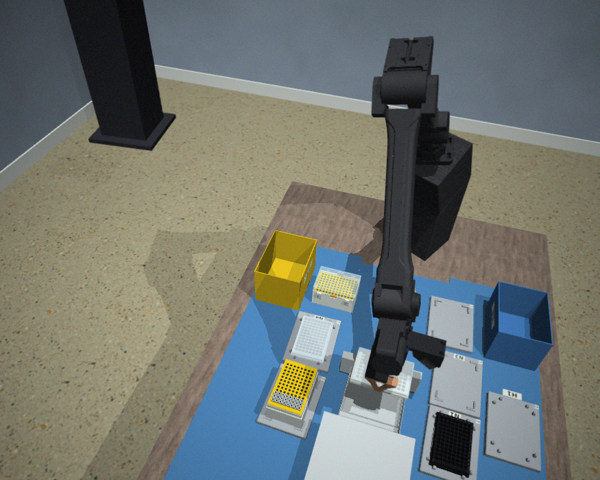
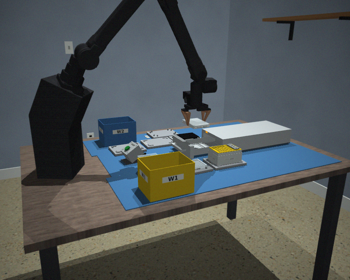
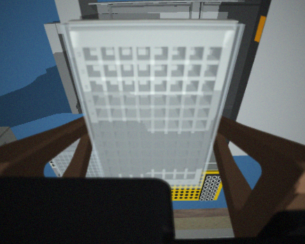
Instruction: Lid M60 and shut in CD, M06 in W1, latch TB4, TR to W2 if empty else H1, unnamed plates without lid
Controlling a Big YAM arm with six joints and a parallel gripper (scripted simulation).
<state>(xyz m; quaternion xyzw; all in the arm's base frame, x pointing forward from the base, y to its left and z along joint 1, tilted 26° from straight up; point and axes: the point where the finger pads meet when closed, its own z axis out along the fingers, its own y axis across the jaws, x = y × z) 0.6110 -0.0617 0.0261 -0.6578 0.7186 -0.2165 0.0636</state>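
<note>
Right now the white assay plate is right at my hand. Round my hand: cooler drawer (13 cm below, 3 cm ahead); then tip rack TR (20 cm to the right, 10 cm below, 2 cm ahead); then clear plate lid (right at my hand).
</note>
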